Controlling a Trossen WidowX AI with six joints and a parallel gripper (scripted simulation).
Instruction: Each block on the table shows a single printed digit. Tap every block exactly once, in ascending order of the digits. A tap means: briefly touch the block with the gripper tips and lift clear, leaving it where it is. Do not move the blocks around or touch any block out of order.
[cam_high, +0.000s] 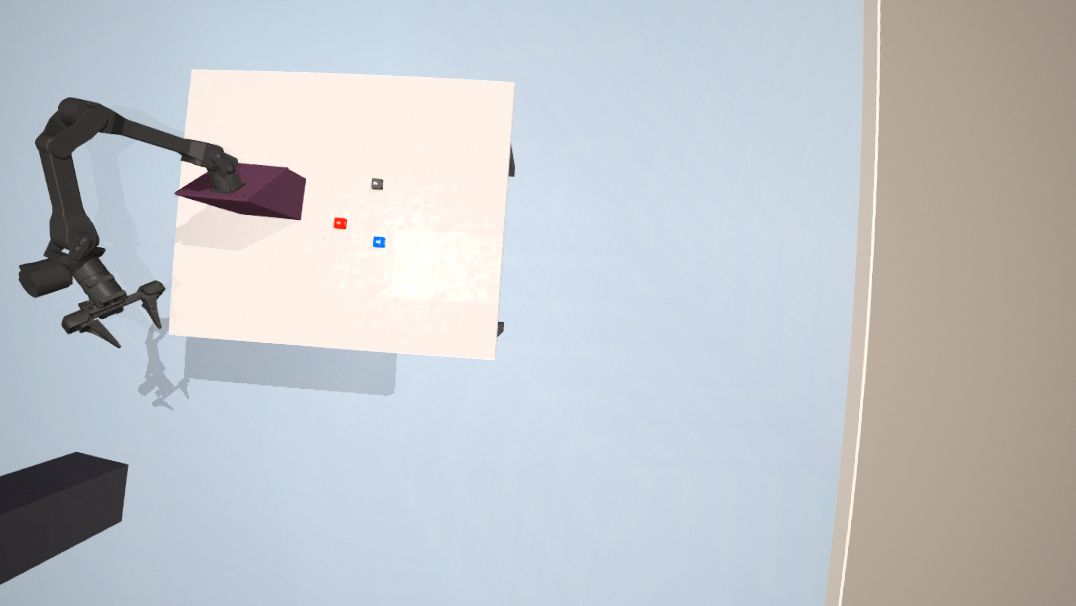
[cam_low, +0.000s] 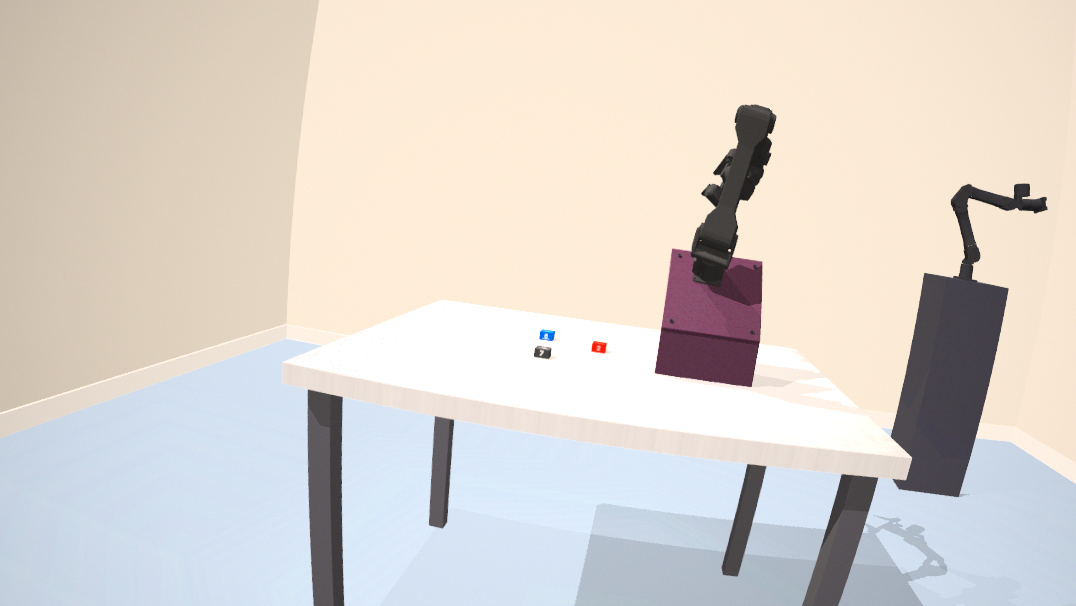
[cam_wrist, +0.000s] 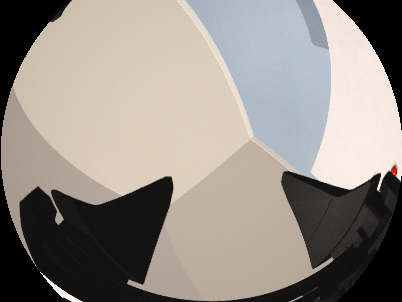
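Now: the red block 430 mm below my gripper tip, 380 mm to the left of it and 190 mm ahead of it. Round my gripper tip: blue block (430 mm below, 340 mm to the left, 330 mm ahead); black block (520 mm to the left, 430 mm below, 290 mm ahead).
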